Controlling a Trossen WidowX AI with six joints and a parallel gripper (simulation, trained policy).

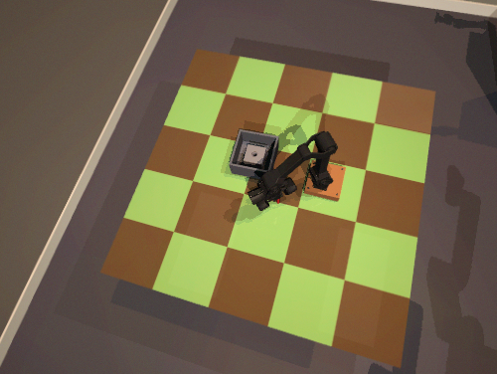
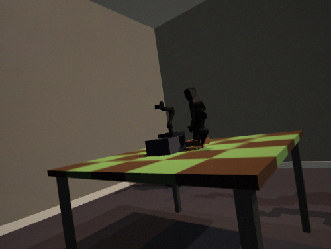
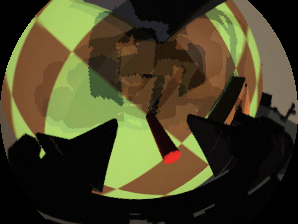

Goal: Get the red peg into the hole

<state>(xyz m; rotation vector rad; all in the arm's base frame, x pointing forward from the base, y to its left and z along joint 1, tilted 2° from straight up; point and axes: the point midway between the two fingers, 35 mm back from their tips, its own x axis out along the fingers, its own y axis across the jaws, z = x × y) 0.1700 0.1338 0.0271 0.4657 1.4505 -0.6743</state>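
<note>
My gripper tip is now 10 mm below the red peg and 10 mm past it. Also, from my gripper tip: pale plate: 170 mm to the right, 160 mm ahead, 10 mm above; then dark box: 170 mm to the right, 160 mm ahead.
</note>
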